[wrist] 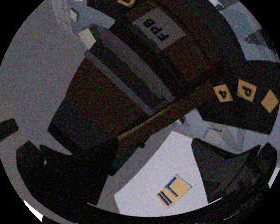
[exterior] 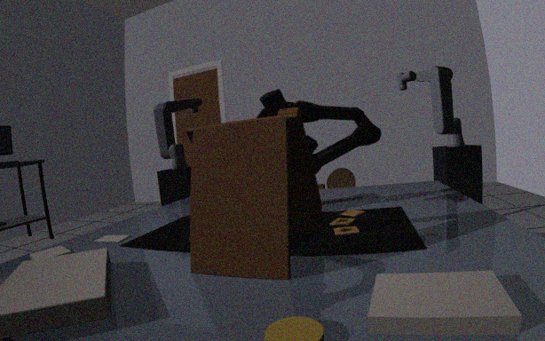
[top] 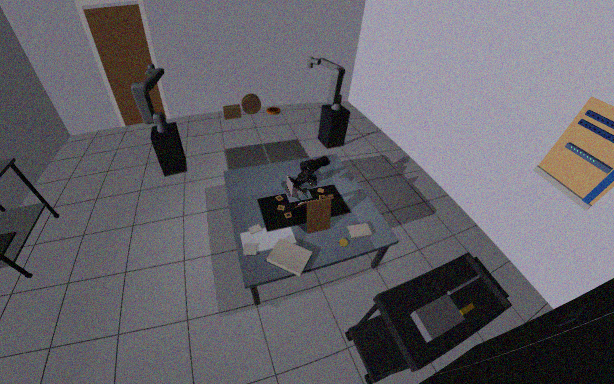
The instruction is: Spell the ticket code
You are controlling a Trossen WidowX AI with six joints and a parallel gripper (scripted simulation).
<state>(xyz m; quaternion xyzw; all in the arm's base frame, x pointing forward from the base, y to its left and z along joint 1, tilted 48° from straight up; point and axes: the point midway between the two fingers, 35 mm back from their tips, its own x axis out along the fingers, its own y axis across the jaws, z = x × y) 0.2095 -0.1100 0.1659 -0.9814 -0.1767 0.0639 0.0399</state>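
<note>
Now: gripper tip 270 mm to the left of the tan letter tile, 220 mm above it and 70 mm past it. From my gripper tip the other things lie so: black mat: 220 mm below, 70 mm to the right, 50 mm behind; white printed slip: 150 mm below, 100 mm to the right, 30 mm ahead; pale block: 420 mm ahead, 240 mm to the left, 210 mm below.
</note>
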